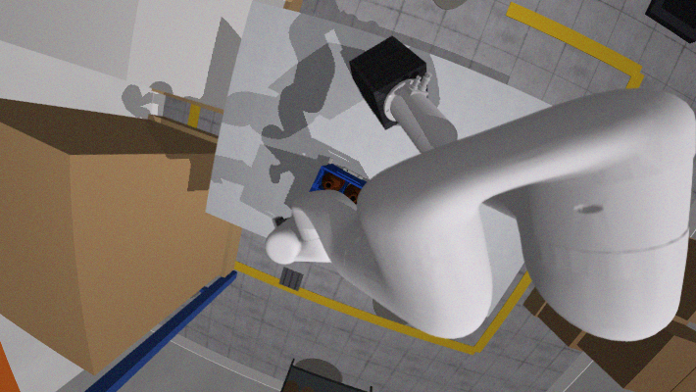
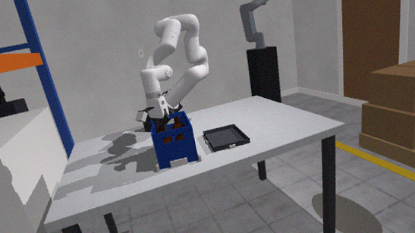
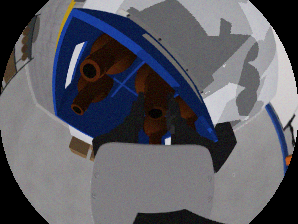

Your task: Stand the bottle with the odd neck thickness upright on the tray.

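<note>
Right now my hand is 40 mm to the right of the blue crate and 70 mm above it. Also, from my hand: dark tray (10 mm behind, 320 mm to the left, 150 mm below); then glass bottle (90 mm behind, 70 mm below).
</note>
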